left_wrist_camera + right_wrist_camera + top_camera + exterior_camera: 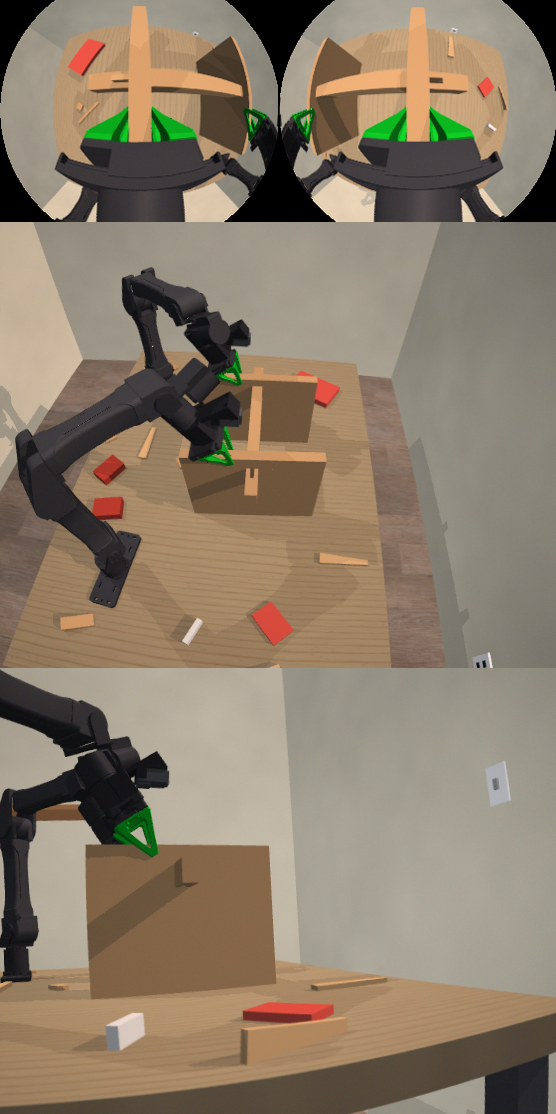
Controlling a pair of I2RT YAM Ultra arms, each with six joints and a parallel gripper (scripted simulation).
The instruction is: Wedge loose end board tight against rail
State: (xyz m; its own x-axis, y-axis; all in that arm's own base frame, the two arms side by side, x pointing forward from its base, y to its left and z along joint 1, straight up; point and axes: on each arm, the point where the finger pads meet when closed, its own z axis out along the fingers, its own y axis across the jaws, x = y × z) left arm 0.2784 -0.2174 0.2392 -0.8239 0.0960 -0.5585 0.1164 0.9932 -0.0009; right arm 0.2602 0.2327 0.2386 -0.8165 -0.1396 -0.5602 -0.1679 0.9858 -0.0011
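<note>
Now: the light wooden rail 50 mm ahead of my right hand, 130 mm to the left of it and 40 mm below it. From my right hand the other things lie so: white block 80 mm behind, 330 mm to the right, 230 mm below.
Now: the light wooden rail 50 mm ahead of my left hand, 130 mm to the right of it and 40 mm below it. From my left hand the other things lie so: white block: 80 mm behind, 600 mm to the right, 230 mm below.
</note>
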